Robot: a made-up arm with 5 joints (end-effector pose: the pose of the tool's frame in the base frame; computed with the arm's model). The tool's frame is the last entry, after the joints. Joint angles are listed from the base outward.
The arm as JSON. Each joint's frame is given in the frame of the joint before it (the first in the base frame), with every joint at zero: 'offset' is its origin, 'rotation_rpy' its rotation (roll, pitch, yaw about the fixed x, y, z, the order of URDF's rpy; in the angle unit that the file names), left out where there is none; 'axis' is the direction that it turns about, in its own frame. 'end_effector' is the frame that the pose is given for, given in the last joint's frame.
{
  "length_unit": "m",
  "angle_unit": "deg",
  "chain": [
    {
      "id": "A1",
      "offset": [
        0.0,
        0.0,
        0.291
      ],
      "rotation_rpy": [
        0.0,
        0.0,
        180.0
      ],
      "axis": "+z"
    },
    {
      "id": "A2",
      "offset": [
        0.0,
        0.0,
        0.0
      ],
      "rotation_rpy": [
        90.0,
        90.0,
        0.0
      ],
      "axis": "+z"
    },
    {
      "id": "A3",
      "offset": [
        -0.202,
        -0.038,
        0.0
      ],
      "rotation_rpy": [
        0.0,
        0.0,
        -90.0
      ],
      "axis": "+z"
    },
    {
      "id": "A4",
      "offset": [
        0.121,
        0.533,
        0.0
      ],
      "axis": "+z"
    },
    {
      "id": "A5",
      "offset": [
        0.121,
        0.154,
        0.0
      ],
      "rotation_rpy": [
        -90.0,
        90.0,
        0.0
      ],
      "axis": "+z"
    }
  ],
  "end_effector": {
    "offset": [
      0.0,
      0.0,
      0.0
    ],
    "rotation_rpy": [
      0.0,
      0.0,
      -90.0
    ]
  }
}
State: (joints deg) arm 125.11 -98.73 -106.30 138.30 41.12
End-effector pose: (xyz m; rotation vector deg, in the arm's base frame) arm 0.2020 -0.2874 0.7800 -84.32 -75.91 -8.96
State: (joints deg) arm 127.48 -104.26 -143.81 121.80 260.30
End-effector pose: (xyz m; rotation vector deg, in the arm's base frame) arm 0.4212 -0.5493 0.5535 28.75 -65.83 -137.65
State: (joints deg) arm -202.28 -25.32 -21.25 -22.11 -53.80
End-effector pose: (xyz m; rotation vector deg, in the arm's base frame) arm -0.5605 0.2296 0.2680 31.85 -112.87 -49.37
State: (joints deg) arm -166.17 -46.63 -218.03 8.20 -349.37
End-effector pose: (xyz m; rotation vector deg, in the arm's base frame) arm 0.8164 0.2010 0.3049 -2.15 76.94 20.70
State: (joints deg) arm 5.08 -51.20 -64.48 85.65 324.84
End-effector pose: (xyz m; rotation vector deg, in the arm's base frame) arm 0.4743 0.0422 0.7144 156.61 57.37 43.20
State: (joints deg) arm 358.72 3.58 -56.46 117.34 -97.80
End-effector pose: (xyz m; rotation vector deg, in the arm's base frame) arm 0.4617 -0.0103 0.0895 -81.41 -91.24 50.03
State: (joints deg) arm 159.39 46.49 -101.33 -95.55 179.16
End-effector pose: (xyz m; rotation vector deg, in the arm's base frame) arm -0.6075 0.2284 0.3882 -40.76 7.10 153.80
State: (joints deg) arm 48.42 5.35 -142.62 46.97 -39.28
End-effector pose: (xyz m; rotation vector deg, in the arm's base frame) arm 0.3204 0.3612 1.0840 -88.39 -84.92 -122.83
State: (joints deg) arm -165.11 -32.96 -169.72 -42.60 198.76
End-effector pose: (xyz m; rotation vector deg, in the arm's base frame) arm 0.5660 0.1505 0.8808 -84.36 2.85 -126.15
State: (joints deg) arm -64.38 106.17 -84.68 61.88 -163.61
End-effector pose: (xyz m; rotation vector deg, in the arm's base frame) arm -0.0165 0.0345 -0.4800 -64.07 -75.32 -35.81
